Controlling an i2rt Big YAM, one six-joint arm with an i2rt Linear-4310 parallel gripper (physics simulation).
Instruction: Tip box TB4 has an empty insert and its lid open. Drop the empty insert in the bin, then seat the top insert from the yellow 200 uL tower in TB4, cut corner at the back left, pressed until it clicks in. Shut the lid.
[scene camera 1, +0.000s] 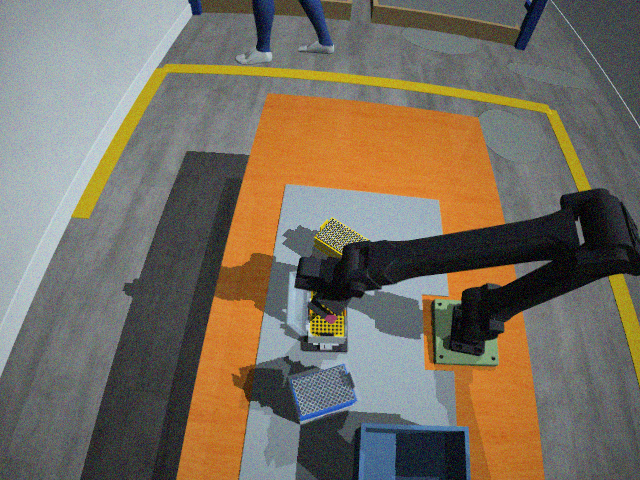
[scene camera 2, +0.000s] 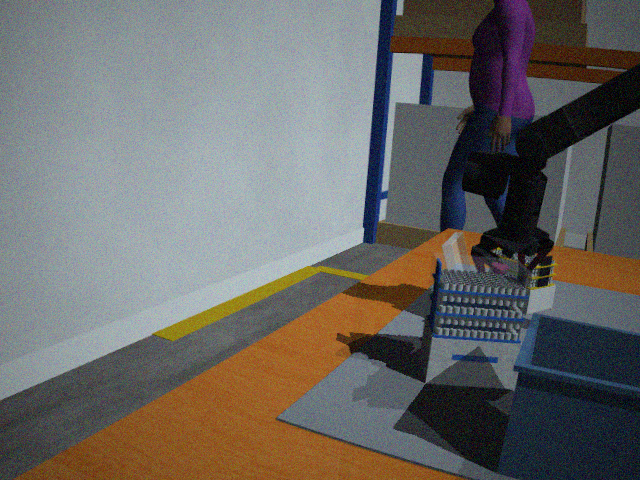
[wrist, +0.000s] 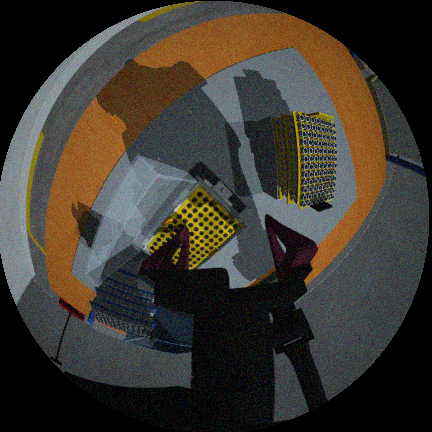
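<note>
Tip box TB4 (scene camera 1: 338, 342) (wrist: 220, 187) stands on the grey mat with its clear lid (scene camera 1: 296, 310) (scene camera 2: 454, 251) (wrist: 132, 200) open. A yellow insert (scene camera 1: 327, 328) (wrist: 205, 216) with empty dark holes is in the box. My gripper (scene camera 1: 326, 311) (scene camera 2: 504, 262) (wrist: 225, 223) is open and empty, pointing down above the box; in the wrist view one finger overlaps the insert and the other is beyond its right side. In scene camera 1 the arm hides part of the box. The yellow tower (scene camera 1: 337, 236) (scene camera 2: 540, 281) (wrist: 316, 160) stands behind the box. The blue bin (scene camera 1: 413, 427) (scene camera 2: 578, 378) shows at the front right.
A blue tower (scene camera 1: 323, 391) (scene camera 2: 478, 310) (wrist: 122, 300) of stacked inserts stands in front of the box, left of the bin. The arm's green base plate (scene camera 1: 467, 357) is to the right. A person (scene camera 1: 263, 28) (scene camera 2: 509, 67) stands beyond the orange table.
</note>
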